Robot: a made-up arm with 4 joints.
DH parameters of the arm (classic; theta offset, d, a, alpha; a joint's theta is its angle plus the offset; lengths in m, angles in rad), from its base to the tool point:
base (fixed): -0.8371 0 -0.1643 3.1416
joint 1: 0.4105 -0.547 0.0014 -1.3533
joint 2: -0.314 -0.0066 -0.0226 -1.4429
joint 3: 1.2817 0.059 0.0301 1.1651
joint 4: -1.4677 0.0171 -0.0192 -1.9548
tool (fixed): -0.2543 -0.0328 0 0
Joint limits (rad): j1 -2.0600..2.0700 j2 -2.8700..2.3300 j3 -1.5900..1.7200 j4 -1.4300..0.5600
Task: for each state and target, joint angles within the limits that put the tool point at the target. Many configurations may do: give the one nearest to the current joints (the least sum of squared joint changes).
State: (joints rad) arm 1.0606 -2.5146 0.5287 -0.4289
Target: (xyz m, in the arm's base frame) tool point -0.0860 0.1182 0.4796
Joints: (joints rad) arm 0.6622 -2.8700 0.9202 0.4693
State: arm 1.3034 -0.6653 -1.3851 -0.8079
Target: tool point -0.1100 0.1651 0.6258
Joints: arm 1.7028 0.1016 -1.4219 -0.0036
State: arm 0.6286 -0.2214 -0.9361 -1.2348
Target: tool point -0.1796 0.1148 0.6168
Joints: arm 1.2914 -0.4467 -1.0135 -0.5334
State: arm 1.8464 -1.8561 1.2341 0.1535
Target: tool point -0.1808 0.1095 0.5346
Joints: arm 1.9913 -1.5006 1.1873 0.5401
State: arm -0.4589 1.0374 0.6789 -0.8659
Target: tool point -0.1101 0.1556 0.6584
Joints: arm -0.0499 0.3276 0.8049 -1.4300
